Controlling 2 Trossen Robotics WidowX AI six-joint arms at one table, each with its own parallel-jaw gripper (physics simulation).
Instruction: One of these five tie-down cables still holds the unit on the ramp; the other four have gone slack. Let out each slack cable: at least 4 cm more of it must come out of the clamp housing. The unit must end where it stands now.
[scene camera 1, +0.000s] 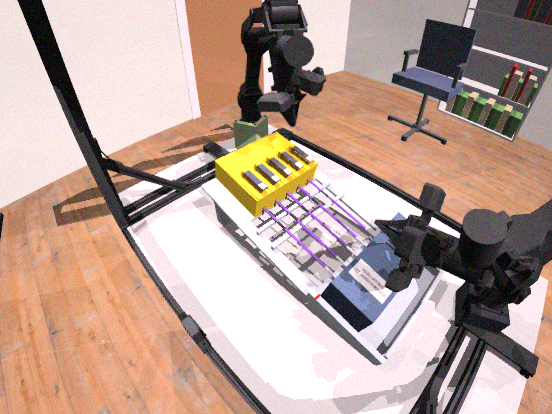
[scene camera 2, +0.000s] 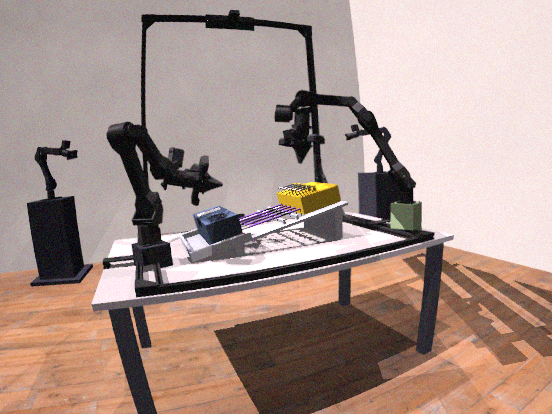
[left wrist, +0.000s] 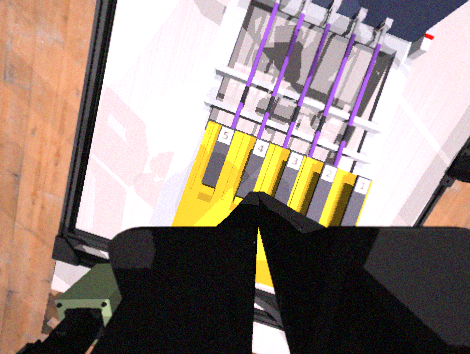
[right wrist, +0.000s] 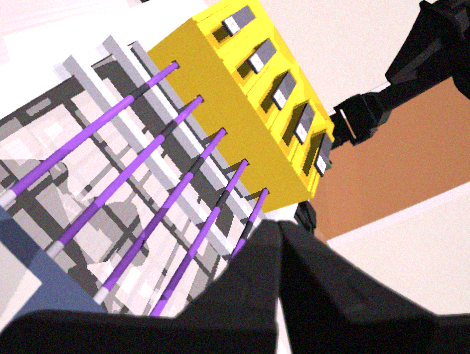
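The yellow clamp housing (scene camera 1: 235, 162) (scene camera 2: 322, 197) (left wrist: 192, 215) (right wrist: 225, 90) sits high on the ramp (scene camera 1: 345, 320) (scene camera 2: 322, 227); tags 1 to 5 mark its dark levers (left wrist: 290, 182) (right wrist: 283, 90). Purple cables (scene camera 1: 295, 237) (left wrist: 365, 84) (right wrist: 71, 145) with dark bands run down to the blue unit (scene camera 1: 345, 290) (scene camera 2: 217, 227) (right wrist: 55, 270). All look nearly straight; I cannot tell which is taut. My left gripper (scene camera 1: 292, 121) (scene camera 2: 301, 160) (left wrist: 256, 198) is shut, empty, above the housing. My right gripper (scene camera 1: 378, 222) (scene camera 2: 220, 184) (right wrist: 274, 233) is shut, empty, above the unit, pointing toward the housing.
Two pale crossbars (left wrist: 295, 100) span the ramp under the cables. A red mark (scene camera 1: 317, 297) (left wrist: 429, 36) is on the ramp's side beside the unit. A green box (scene camera 1: 251, 131) (scene camera 2: 406, 216) (left wrist: 90, 292) stands behind the housing near the left arm. A black frame (scene camera 1: 190, 327) borders the table.
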